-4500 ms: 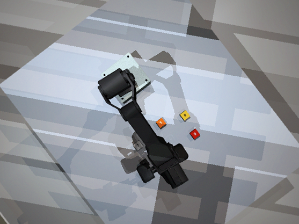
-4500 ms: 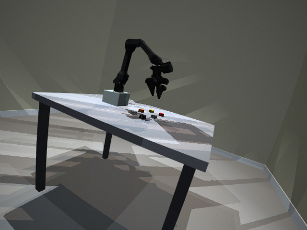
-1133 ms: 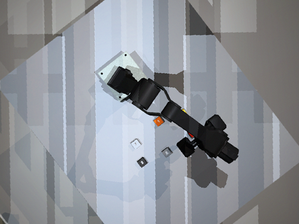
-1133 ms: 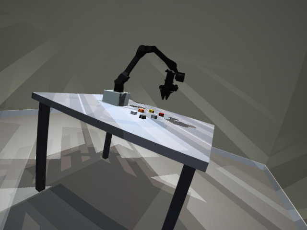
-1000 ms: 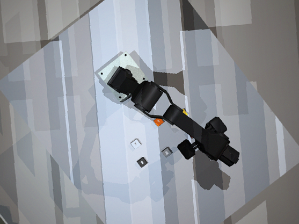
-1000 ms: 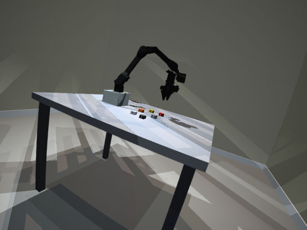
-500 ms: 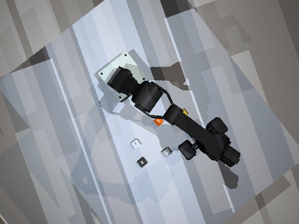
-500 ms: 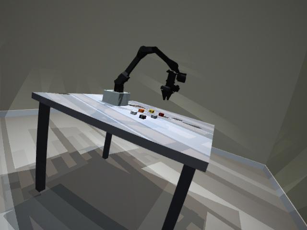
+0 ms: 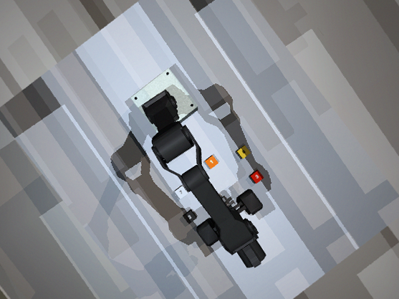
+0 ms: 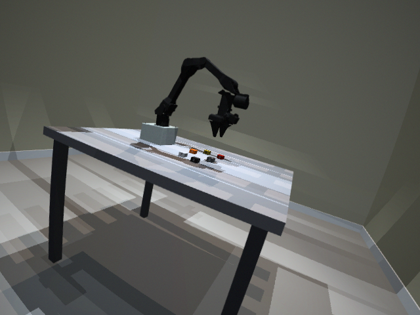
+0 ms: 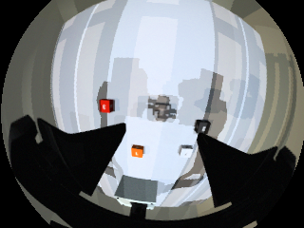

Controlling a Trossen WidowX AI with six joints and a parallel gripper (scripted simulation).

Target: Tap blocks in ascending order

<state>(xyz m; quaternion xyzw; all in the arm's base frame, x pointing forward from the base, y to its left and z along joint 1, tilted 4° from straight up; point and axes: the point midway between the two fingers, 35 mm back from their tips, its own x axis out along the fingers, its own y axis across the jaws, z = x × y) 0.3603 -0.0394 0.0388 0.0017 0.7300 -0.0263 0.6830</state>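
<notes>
Right now the orange block is 14 cm behind my gripper tip, 6 cm to the left of it and 12 cm below it. The rest, counted from my gripper tip: grey block (1 cm behind, 12 cm below); then black block (4 cm behind, 11 cm to the right, 12 cm below); then red block (1 cm behind, 14 cm to the left, 12 cm below).
</notes>
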